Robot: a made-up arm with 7 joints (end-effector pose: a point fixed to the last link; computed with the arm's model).
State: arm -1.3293 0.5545 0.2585 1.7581 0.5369 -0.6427 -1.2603
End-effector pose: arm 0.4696 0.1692 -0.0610 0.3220 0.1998 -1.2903
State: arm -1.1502 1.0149 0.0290 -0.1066 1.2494 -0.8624 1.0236
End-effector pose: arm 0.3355 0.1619 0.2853 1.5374 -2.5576 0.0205
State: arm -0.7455 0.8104 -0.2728 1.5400 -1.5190 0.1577 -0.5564
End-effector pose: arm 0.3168 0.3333 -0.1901 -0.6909 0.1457 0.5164
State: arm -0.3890 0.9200 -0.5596 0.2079 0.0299 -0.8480 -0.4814
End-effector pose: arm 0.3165 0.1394 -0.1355 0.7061 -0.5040 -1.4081
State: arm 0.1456 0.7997 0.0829 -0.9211 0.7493 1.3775 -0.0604
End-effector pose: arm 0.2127 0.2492 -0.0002 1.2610 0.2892 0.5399
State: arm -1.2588 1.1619 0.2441 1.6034 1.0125 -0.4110 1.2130
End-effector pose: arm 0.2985 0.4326 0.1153 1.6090 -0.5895 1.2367
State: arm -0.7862 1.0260 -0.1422 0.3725 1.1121 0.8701 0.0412
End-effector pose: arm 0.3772 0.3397 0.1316 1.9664 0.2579 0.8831
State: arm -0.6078 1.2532 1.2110 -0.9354 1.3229 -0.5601 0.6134
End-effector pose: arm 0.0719 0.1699 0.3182 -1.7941 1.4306 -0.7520
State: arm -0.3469 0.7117 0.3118 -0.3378 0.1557 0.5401 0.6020
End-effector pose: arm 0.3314 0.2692 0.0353 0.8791 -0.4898 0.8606
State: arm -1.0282 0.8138 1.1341 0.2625 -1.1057 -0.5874 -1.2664
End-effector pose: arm 0.2307 0.4040 0.2835 0.4982 -2.1566 -0.1557
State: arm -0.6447 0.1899 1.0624 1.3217 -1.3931 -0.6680 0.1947
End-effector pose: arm 0.2791 0.2132 -0.2656 -1.1561 -0.1675 2.0830
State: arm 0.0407 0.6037 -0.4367 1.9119 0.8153 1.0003 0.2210
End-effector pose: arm -0.0993 0.3737 -0.1165 -1.7922 -2.2499 0.3579
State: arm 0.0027 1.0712 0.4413 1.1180 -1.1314 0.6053 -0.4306
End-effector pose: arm 0.1246 0.4629 -0.1475 -0.5683 0.5084 0.8080
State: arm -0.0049 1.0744 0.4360 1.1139 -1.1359 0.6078 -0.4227
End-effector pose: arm 0.1284 0.4626 -0.1461 -0.5665 0.5069 0.8054
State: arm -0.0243 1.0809 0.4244 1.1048 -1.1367 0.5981 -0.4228
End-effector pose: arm 0.1380 0.4629 -0.1425 -0.5536 0.4903 0.7837
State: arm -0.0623 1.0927 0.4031 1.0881 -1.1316 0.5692 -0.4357
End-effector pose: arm 0.1565 0.4640 -0.1351 -0.5234 0.4495 0.7323
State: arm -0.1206 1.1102 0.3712 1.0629 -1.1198 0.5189 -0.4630
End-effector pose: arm 0.1845 0.4652 -0.1221 -0.4735 0.3810 0.6481
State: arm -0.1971 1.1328 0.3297 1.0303 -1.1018 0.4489 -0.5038
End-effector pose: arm 0.2199 0.4653 -0.1020 -0.4046 0.2869 0.5344
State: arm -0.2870 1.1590 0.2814 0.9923 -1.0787 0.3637 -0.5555
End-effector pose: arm 0.2592 0.4628 -0.0743 -0.3193 0.1734 0.3985
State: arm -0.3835 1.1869 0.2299 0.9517 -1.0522 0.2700 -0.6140
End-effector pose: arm 0.2976 0.4570 -0.0399 -0.2220 0.0504 0.2513
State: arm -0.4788 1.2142 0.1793 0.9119 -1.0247 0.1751 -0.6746
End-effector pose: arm 0.3310 0.4479 -0.0020 -0.1188 -0.0708 0.1053
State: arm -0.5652 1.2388 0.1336 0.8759 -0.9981 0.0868 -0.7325
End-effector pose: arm 0.3567 0.4370 0.0350 -0.0177 -0.1790 -0.0281
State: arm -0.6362 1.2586 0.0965 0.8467 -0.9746 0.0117 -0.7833
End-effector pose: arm 0.3742 0.4261 0.0669 0.0720 -0.2662 -0.1389
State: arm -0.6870 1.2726 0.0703 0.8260 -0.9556 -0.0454 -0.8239
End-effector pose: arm 0.3846 0.4173 0.0903 0.1423 -0.3276 -0.2214
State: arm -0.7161 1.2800 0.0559 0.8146 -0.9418 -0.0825 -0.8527
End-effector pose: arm 0.3899 0.4117 0.1040 0.1879 -0.3628 -0.2739
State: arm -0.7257 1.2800 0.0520 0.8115 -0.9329 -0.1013 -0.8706
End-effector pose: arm 0.3918 0.4094 0.1082 0.2076 -0.3755 -0.3004
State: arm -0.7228 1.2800 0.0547 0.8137 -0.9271 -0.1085 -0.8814
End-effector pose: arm 0.3912 0.4101 0.1080 0.2151 -0.3742 -0.3090
